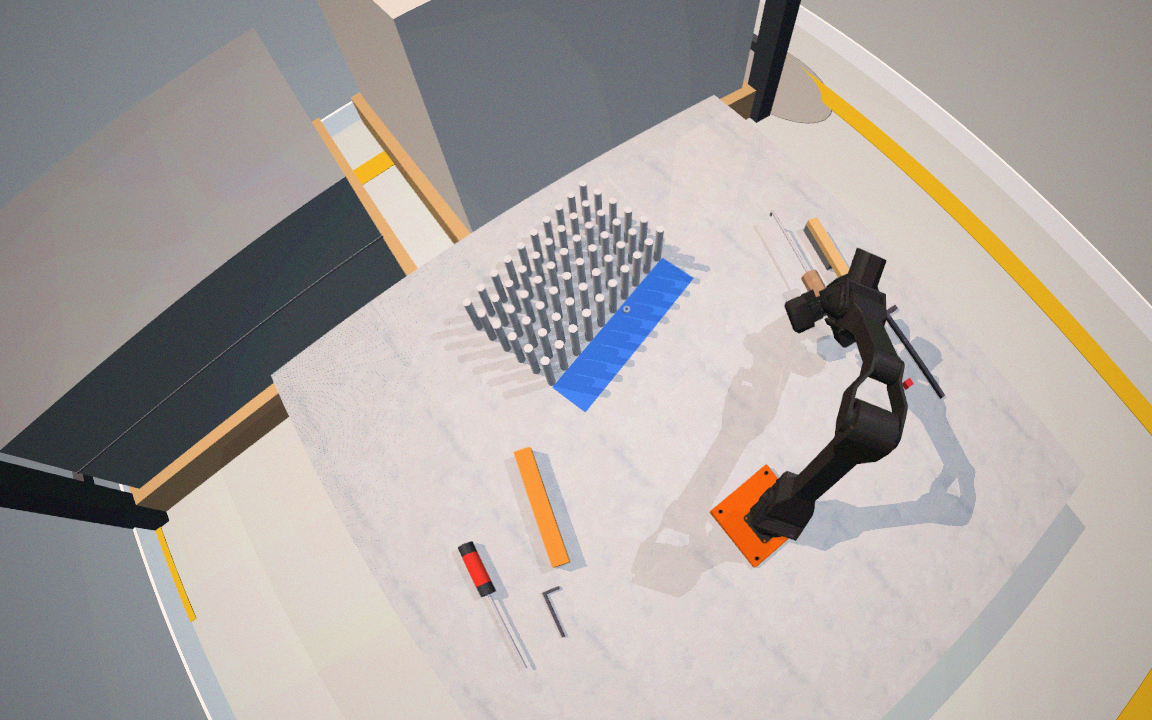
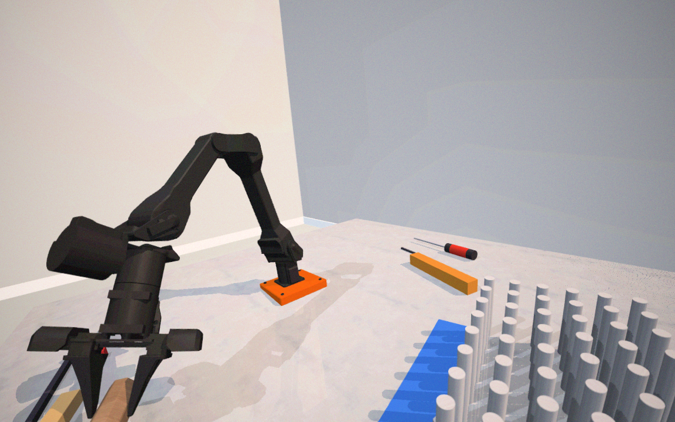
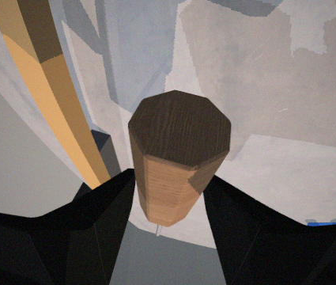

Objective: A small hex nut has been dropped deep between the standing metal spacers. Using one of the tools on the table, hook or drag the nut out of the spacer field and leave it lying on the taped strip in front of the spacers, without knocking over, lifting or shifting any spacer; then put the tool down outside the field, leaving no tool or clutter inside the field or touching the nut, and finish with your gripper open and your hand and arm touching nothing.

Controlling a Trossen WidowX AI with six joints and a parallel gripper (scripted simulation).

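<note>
The wood-handled hook tool lies 100 mm ahead of my gripper tip, 30 mm to the right of it and 10 mm below it. Also, from my gripper tip: blue taped strip 340 mm to the left, 200 mm ahead, 60 mm below; then orange bar 680 mm to the left, 40 mm below, 20 mm ahead; then red cube 260 mm behind, 50 mm below, 40 mm to the right.
</note>
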